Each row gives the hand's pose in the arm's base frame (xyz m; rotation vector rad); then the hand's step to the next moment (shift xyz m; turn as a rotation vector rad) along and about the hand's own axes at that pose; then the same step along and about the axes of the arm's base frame.
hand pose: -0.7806 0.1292 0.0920 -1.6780 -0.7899 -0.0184
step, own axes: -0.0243 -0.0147 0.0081 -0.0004 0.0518 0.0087
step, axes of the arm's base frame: -0.0293 -0.0040 0.0002 0.0223 0.0049 -0.0473
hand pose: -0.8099 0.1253 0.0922 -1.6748 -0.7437 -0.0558
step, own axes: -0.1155 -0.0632 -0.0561 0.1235 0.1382 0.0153
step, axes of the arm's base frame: -0.1028 -0.0976 0.0200 0.1609 0.0605 -0.0710
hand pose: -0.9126 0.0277 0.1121 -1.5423 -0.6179 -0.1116
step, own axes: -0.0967 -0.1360 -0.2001 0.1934 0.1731 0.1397
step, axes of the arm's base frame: -0.0815 -0.2275 0.0973 0.1978 0.2022 -0.0828
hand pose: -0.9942 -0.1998 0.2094 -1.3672 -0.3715 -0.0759
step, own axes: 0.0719 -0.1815 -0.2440 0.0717 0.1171 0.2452
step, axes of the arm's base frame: 0.0716 -0.2618 0.1549 0.0459 0.2726 -0.0507
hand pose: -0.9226 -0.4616 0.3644 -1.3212 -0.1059 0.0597
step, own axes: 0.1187 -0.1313 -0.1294 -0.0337 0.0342 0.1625
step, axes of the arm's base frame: 0.1302 -0.1447 0.1009 -0.0510 0.1615 0.0049
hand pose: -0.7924 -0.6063 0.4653 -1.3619 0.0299 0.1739
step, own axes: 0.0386 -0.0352 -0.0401 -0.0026 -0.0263 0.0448
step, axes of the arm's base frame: 0.0463 -0.0419 0.0210 -0.0024 0.0382 0.0352
